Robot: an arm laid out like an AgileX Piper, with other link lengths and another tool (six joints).
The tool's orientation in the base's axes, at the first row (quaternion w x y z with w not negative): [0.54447 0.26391 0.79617 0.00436]
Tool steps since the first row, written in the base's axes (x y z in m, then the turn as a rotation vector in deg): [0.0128 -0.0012 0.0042 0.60 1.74 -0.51]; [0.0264 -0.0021 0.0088 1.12 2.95 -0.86]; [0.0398 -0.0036 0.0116 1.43 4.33 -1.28]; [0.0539 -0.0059 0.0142 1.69 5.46 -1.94]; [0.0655 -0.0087 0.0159 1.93 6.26 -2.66]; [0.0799 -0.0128 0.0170 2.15 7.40 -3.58]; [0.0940 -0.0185 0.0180 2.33 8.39 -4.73]
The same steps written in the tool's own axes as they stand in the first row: [-0.0076 0.0055 0.0098 1.02 1.60 0.24]; [-0.0156 0.0118 0.0200 1.70 2.75 0.50]; [-0.0222 0.0169 0.0309 2.56 3.94 0.55]; [-0.0292 0.0215 0.0427 3.55 4.83 0.73]; [-0.0350 0.0244 0.0529 4.44 5.41 1.00]; [-0.0415 0.0272 0.0661 5.66 6.21 1.25]; [-0.0486 0.0284 0.0796 7.03 6.80 1.60]
